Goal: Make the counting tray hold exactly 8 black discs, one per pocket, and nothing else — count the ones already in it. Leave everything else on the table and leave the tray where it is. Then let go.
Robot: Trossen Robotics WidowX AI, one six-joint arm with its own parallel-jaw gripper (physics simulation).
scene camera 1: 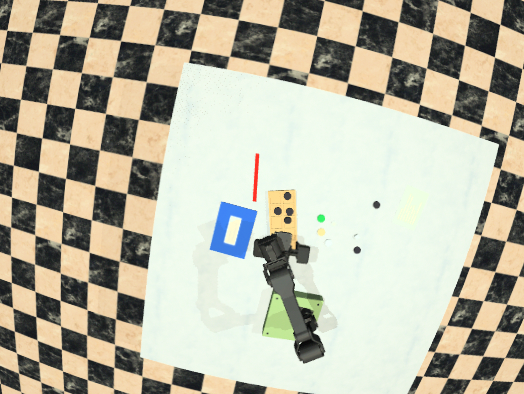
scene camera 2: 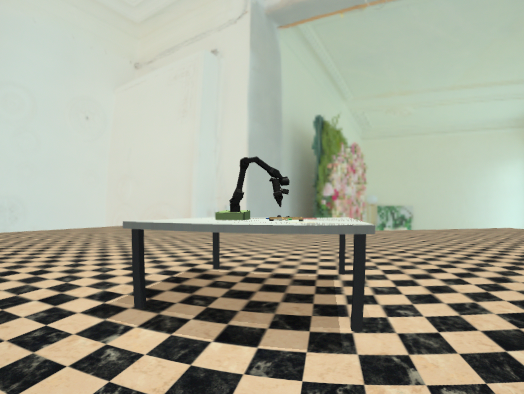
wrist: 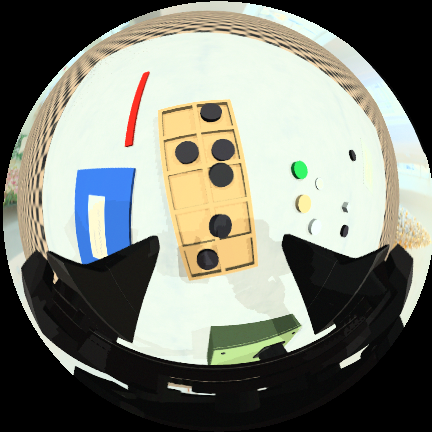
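The tan counting tray (scene camera 1: 274, 198) (wrist: 187, 196) has two columns of pockets. From its far end in the wrist view, black discs show at right (wrist: 210, 112), left (wrist: 186, 152) and right (wrist: 223, 149), right (wrist: 221, 175), right (wrist: 220, 226), and left in the nearest row (wrist: 207, 259). The third-row disc lies against its pocket's far wall; the fourth-row one lies close to the middle divider. Two loose black discs (scene camera 1: 376, 205) (scene camera 1: 357, 250) (wrist: 352, 155) (wrist: 344, 231) lie right of the tray. My gripper (scene camera 1: 283, 250) (scene camera 2: 280, 204) (wrist: 221, 241) is open and empty, above the tray's near end.
A green disc (scene camera 1: 321, 218) (wrist: 299, 170), a tan disc (scene camera 1: 321, 232) (wrist: 303, 204), white discs (wrist: 314, 227) (wrist: 319, 183) and a small grey piece (wrist: 345, 206) lie right of the tray. A blue frame (scene camera 1: 220, 230) (wrist: 118, 210) and red strip (scene camera 1: 256, 177) (wrist: 136, 110) lie left.
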